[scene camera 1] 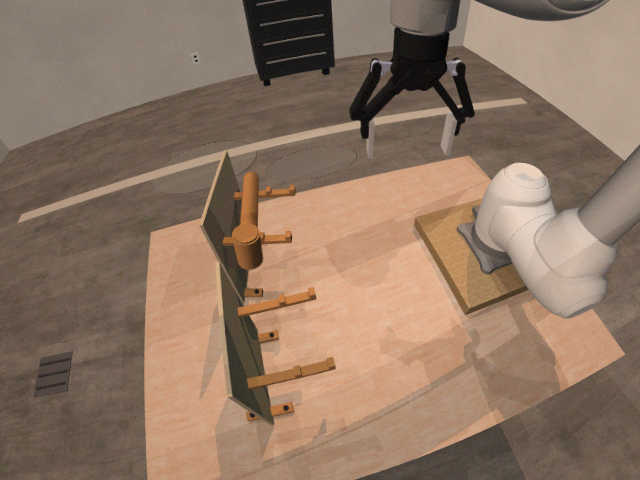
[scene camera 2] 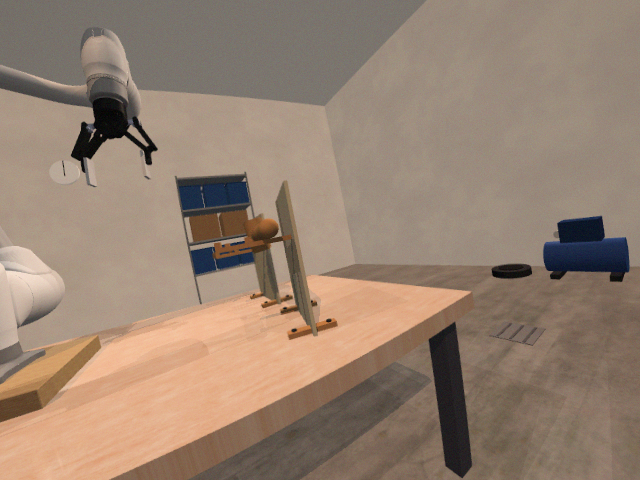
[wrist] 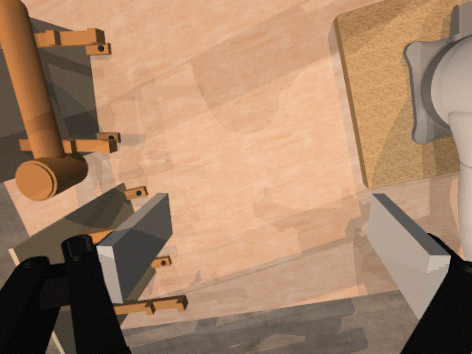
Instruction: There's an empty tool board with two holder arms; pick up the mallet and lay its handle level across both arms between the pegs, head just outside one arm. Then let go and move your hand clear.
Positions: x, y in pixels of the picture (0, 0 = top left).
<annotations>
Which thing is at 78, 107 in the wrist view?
A tool board.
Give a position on a wooden mallet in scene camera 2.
At 257, 229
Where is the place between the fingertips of my gripper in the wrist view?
265, 214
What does my gripper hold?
Nothing.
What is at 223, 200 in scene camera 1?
A tool board.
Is my gripper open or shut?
Open.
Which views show the wooden mallet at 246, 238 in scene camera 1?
Scene camera 1, scene camera 2 and the wrist view: all of them.
</annotations>
